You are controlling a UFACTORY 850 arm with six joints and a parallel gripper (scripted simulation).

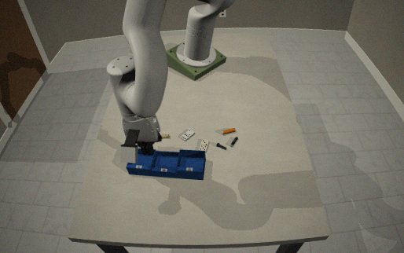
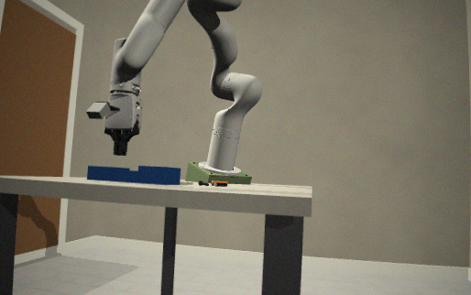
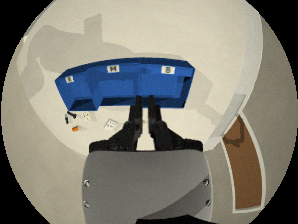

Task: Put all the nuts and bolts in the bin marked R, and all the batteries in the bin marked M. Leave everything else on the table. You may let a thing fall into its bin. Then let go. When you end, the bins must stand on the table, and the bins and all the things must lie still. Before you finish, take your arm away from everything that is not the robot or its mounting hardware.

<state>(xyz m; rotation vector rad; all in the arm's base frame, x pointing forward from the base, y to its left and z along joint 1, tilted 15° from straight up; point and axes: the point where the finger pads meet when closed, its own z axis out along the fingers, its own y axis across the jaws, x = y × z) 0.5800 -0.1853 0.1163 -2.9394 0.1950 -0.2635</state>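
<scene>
My gripper is now 70 mm above the blue bin, 50 mm to the right of it and 10 mm short of it. Round my hand: black bolt: 230 mm to the left, 90 mm below, 70 mm behind; then tan bolt: 130 mm behind, 90 mm below, 40 mm to the left; then domino: 130 mm behind, 120 mm to the left, 90 mm below.
</scene>
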